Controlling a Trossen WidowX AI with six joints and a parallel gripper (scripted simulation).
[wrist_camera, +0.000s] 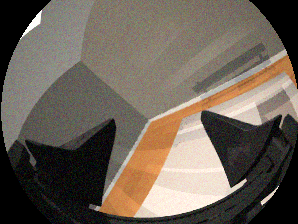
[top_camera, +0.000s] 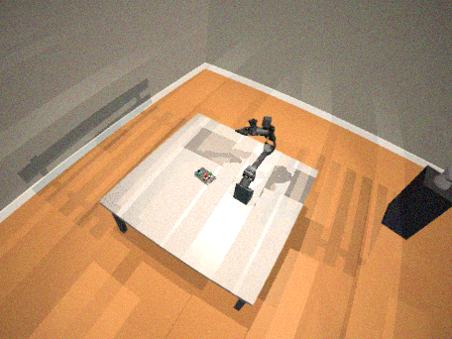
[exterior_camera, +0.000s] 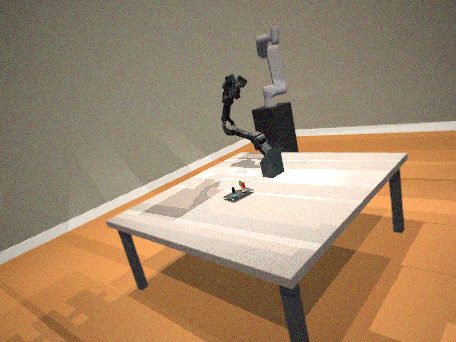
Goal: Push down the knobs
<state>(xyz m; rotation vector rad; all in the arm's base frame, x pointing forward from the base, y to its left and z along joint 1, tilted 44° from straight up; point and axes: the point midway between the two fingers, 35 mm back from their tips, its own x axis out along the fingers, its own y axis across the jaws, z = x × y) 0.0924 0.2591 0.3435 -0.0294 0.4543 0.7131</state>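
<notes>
Now: the red knob 500 mm below my gripper tip, 150 mm ahead of it and 90 mm to the left of it.
</notes>
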